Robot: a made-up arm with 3 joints.
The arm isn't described. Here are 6 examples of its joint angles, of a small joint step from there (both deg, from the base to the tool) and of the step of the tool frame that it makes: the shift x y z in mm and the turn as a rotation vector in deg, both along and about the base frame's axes.
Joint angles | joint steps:
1: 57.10 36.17 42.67 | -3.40 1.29 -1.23
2: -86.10 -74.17 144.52 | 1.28 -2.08 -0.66
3: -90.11 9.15 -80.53 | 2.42 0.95 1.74
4: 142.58 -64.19 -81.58 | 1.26 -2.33 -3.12
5: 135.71 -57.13 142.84 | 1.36 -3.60 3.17
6: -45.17 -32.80 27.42 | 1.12 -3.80 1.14
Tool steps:
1: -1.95 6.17 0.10 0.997 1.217 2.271
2: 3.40 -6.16 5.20 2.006 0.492 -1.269
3: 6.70 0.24 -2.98 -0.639 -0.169 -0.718
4: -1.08 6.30 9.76 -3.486 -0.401 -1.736
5: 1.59 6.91 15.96 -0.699 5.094 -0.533
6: 5.99 -0.31 10.29 2.198 -3.459 -0.405
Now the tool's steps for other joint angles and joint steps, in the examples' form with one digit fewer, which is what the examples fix.
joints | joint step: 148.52 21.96 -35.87 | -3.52 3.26 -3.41
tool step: 13.6 0.6 -5.9 2.51 -2.99 0.20
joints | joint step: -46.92 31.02 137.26 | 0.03 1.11 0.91
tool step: -2.0 -2.0 -2.0 -0.52 0.82 0.83
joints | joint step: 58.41 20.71 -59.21 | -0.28 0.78 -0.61
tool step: -0.6 1.9 -1.8 0.73 0.52 -0.32
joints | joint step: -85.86 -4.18 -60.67 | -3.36 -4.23 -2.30
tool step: -10.6 2.4 14.8 3.85 0.68 1.26
